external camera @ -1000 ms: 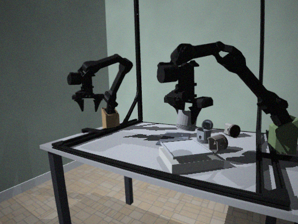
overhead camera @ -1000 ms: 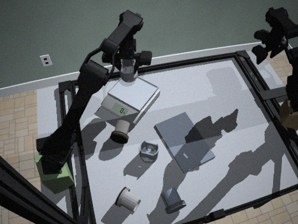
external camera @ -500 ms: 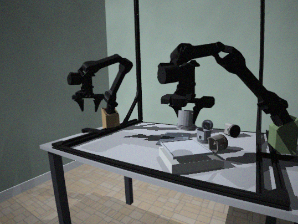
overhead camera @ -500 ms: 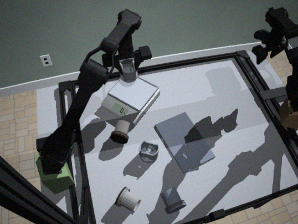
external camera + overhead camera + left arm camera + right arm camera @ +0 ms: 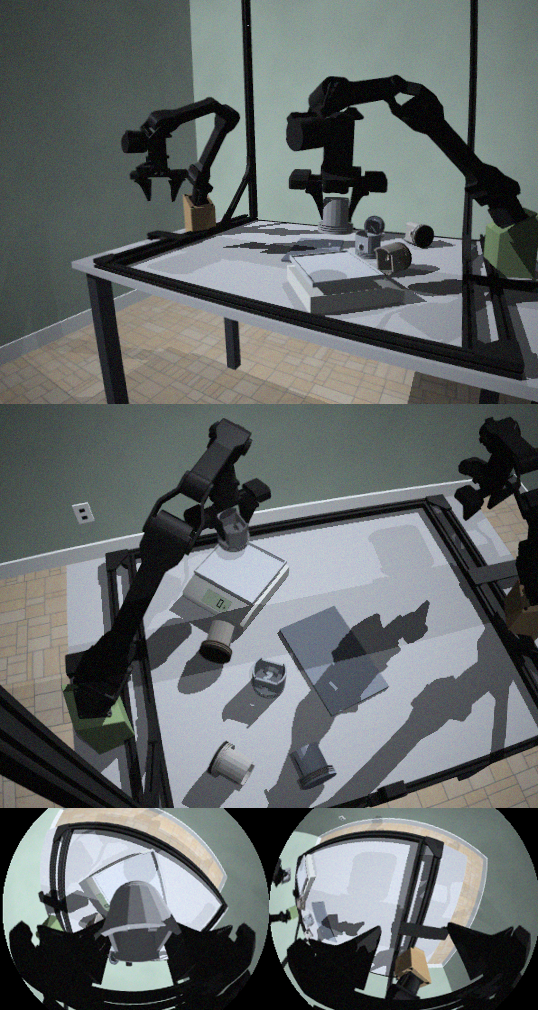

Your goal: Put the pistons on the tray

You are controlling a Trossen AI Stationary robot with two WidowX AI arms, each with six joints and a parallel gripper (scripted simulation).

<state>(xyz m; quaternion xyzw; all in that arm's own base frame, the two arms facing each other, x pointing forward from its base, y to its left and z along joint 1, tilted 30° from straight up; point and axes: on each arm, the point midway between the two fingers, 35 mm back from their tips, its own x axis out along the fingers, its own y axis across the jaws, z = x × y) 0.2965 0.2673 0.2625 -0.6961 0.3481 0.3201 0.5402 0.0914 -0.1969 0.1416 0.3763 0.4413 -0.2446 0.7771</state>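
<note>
Now: the white scale 20 mm behind my left hand, 10 mm to the right of it and 150 mm below it. Also, from my left hand: flat steel tray (280 mm behind, 160 mm to the right, 200 mm below).
</note>
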